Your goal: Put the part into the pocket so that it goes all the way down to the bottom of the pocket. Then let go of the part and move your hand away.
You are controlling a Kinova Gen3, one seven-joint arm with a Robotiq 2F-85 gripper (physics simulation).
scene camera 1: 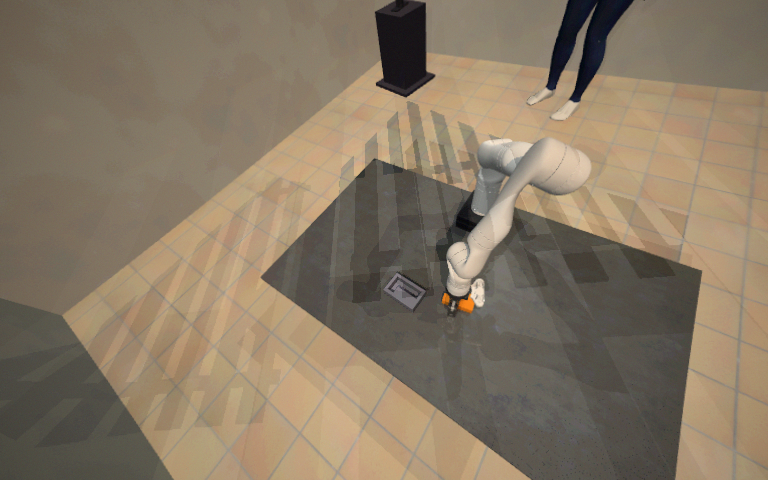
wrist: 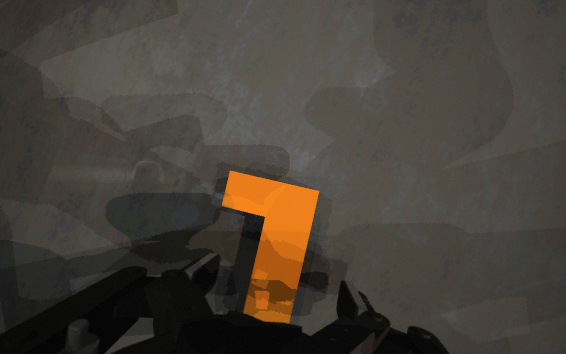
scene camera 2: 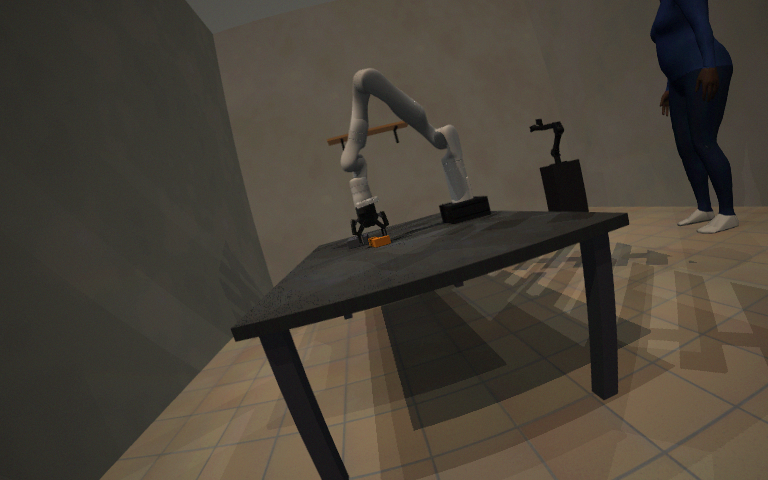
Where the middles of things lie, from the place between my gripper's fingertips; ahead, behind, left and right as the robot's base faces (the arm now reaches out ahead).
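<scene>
The orange L-shaped part [wrist: 288, 209] is 1 cm to the left of my hand and 2 cm behind it. Then there's the grey pocket block [scene camera 1: 405, 292], and that's 16 cm to the right of my hand and 10 cm ahead of it.
</scene>
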